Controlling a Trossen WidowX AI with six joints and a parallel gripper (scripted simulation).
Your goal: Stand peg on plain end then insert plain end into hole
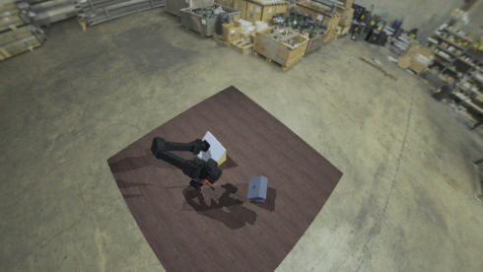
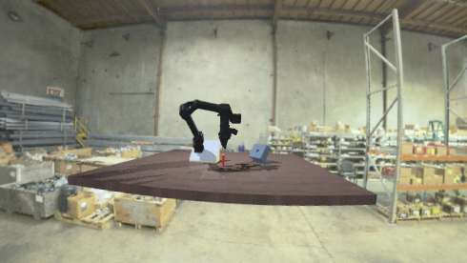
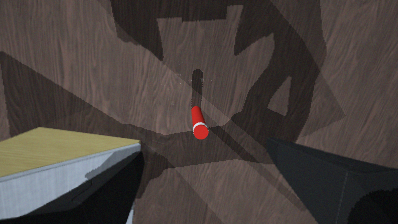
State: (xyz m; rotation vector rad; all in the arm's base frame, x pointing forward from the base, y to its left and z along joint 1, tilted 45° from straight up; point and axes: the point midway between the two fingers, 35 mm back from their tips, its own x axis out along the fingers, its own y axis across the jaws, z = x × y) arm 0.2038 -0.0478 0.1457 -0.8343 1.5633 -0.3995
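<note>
The peg lies 6 cm below my gripper tip. From my gripper tip the other things lie so: sloped panel 24 cm ahead, 21 cm to the left, 4 cm below.
</note>
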